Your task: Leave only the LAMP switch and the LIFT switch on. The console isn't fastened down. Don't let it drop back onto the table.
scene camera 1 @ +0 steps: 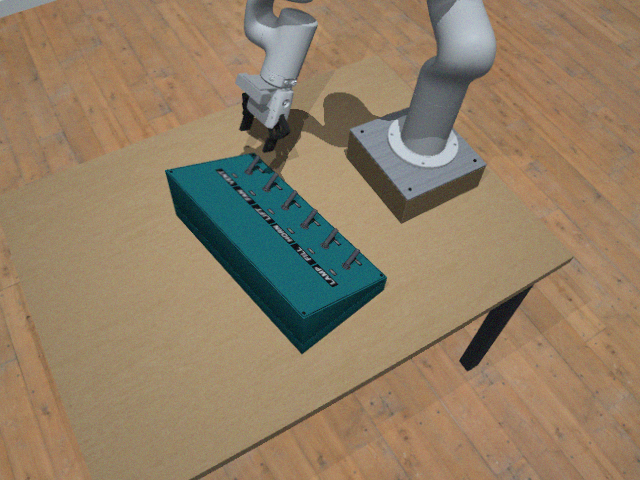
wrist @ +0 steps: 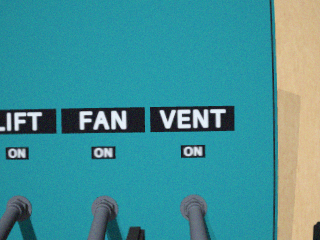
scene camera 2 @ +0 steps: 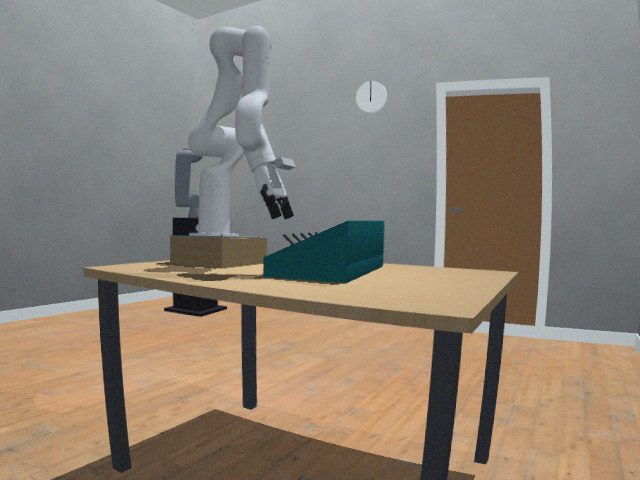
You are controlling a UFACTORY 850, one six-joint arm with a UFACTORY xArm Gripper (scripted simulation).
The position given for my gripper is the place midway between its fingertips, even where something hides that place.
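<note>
A teal console [scene camera 1: 291, 261] is visible to me, and I find the console [scene camera 2: 347, 251] again in another view. The wrist view gives me the console [wrist: 147, 115] too. As for my gripper [scene camera 1: 255, 140], I can also see the gripper [scene camera 2: 283, 217] from elsewhere.
</note>
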